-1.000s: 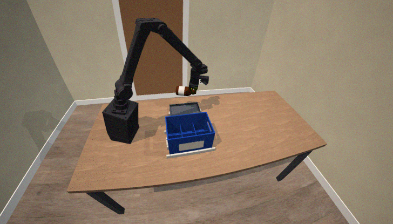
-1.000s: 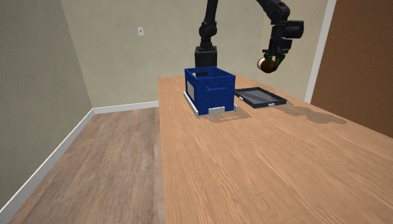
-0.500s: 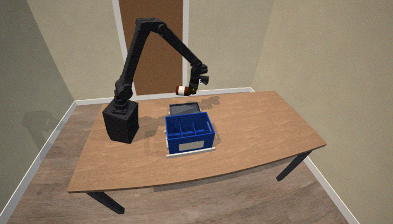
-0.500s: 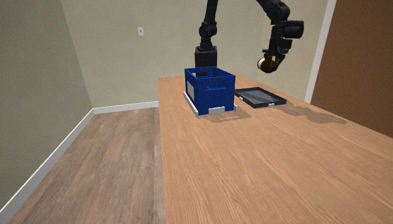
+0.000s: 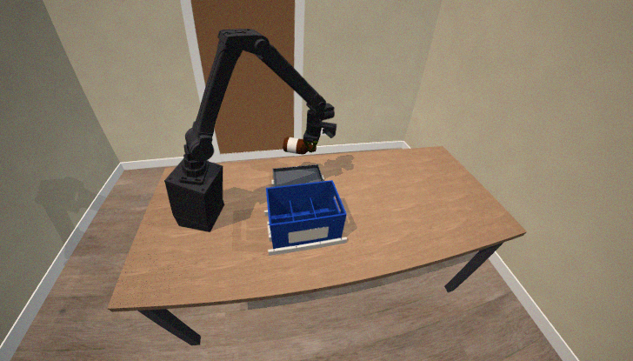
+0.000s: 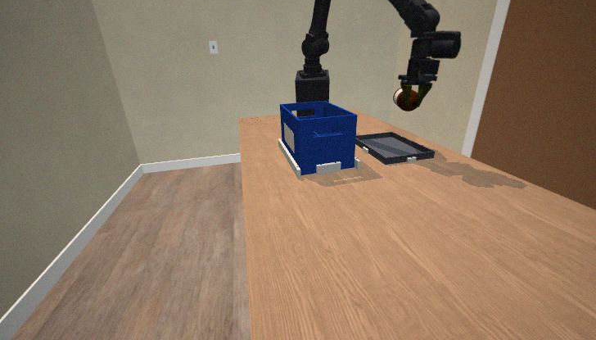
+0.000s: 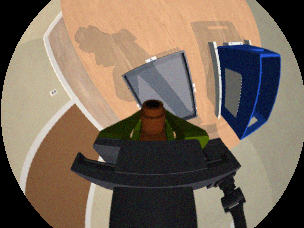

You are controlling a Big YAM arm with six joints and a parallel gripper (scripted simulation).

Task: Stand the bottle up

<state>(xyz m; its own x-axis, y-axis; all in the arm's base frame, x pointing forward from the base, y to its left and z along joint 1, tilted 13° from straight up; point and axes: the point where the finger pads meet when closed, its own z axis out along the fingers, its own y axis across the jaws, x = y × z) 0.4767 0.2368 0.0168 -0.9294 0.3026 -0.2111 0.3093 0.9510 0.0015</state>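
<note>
Now: hand 50 mm past the brown bottle and 20 mm to the right of it. Round my hand: dark grey tray 70 mm behind, 30 mm to the right, 170 mm below; then blue crate 60 mm behind, 330 mm to the right, 100 mm below.
</note>
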